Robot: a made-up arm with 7 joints.
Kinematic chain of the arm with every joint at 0, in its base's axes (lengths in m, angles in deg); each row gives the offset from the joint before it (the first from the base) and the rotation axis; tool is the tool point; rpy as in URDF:
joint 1: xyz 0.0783 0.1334 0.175 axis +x
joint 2: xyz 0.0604 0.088 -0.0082 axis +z
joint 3: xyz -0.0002 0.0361 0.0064 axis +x
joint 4: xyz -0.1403 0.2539 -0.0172 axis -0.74 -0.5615 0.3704
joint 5: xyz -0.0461 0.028 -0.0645 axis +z
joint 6: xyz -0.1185 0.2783 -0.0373 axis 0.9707 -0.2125 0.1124
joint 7: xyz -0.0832 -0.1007 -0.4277 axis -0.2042 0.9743 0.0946
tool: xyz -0.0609 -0.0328 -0.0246 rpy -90 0 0
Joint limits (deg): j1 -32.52..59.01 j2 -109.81..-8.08 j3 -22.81..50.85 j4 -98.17..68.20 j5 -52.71..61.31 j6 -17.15..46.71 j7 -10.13..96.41
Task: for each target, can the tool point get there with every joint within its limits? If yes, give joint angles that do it. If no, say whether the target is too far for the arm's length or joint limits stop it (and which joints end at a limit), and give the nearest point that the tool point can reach.
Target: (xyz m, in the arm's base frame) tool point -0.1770 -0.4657 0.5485
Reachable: no: joint limits stop it (at a limit: joint 1, joint 2, joint 3, joint 4, joint 6, joint 7) | nearest point -0.1892 -0.4674 0.8003 | short by 0.252 m
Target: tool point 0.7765 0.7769 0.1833
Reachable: yes | joints 30.64 -99.46 -12.26 -48.47 42.67 -0.28 79.67
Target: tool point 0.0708 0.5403 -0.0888
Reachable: yes | joints 37.87 -30.89 27.88 53.10 40.27 -9.30 4.21
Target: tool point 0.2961 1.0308 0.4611
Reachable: yes | joints 42.02 -35.98 39.37 29.88 13.73 29.37 14.32
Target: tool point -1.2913 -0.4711 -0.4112
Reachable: no: too far | nearest point -0.4902 -0.1221 -0.4603 | short by 0.875 m
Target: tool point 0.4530 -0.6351 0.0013
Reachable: no: joint limits stop it (at a limit: joint 1, joint 2, joint 4, joint 5, joint 6, joint 7) | nearest point 0.4657 -0.5103 -0.0360 | short by 0.131 m
